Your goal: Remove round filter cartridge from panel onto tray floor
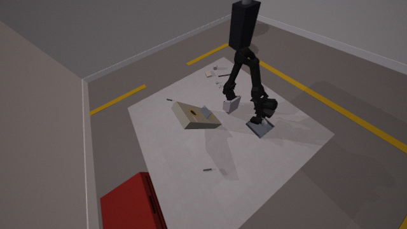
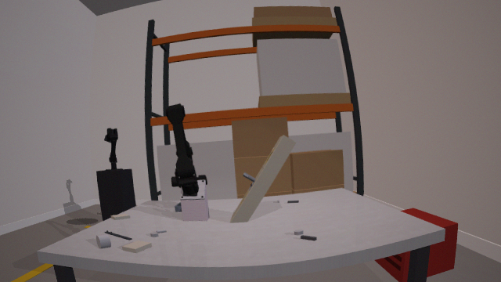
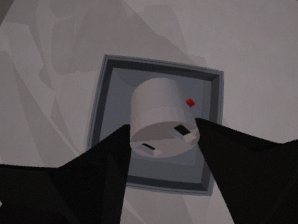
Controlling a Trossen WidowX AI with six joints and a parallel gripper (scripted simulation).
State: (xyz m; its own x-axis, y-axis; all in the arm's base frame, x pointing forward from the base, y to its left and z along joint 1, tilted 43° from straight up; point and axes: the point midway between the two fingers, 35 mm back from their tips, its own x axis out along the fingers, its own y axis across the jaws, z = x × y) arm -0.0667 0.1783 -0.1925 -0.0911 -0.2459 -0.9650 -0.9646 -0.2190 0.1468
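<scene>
The round filter cartridge lies right at my gripper tip. The rest, counted from my gripper tip: dark-rimmed tray (8 cm below); service panel (39 cm ahead, 27 cm to the right, 9 cm above).
</scene>
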